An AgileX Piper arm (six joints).
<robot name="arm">
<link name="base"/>
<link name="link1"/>
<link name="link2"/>
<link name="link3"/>
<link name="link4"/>
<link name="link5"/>
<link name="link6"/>
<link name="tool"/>
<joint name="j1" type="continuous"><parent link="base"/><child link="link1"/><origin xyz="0.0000 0.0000 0.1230"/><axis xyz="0 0 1"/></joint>
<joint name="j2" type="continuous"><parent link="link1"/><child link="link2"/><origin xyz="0.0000 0.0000 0.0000"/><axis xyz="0 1 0"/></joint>
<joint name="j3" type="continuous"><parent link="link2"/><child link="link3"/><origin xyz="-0.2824 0.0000 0.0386"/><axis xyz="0 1 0"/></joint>
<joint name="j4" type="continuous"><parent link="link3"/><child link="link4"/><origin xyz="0.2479 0.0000 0.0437"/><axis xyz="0.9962 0 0.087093"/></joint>
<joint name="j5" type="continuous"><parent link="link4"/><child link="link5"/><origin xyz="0.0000 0.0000 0.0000"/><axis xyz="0 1 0"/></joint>
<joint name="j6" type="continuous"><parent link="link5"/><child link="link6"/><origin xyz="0.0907 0.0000 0.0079"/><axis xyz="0.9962 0 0.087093"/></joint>
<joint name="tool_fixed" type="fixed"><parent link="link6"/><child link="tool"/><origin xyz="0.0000 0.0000 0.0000" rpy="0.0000 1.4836 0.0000"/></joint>
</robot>
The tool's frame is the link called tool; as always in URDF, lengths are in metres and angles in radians. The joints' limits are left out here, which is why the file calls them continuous.
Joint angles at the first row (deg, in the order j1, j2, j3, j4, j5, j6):
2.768, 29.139, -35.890, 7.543, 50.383, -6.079
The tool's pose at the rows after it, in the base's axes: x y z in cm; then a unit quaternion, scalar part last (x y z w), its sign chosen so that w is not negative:
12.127 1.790 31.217 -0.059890 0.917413 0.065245 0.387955
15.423 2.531 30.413 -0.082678 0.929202 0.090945 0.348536
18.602 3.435 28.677 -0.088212 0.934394 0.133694 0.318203
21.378 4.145 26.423 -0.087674 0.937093 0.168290 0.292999
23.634 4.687 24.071 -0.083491 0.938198 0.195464 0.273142
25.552 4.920 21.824 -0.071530 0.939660 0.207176 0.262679
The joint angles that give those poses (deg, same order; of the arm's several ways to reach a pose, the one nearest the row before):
2.771, 40.098, -39.390, 10.088, 48.882, -8.162
2.767, 49.324, -41.428, 15.482, 47.194, -13.831
2.770, 58.193, -41.992, 23.695, 43.776, -20.082
2.767, 66.535, -42.062, 31.887, 40.244, -27.010
2.767, 74.016, -42.118, 39.914, 37.290, -34.232
2.768, 80.554, -42.344, 46.441, 33.885, -40.145

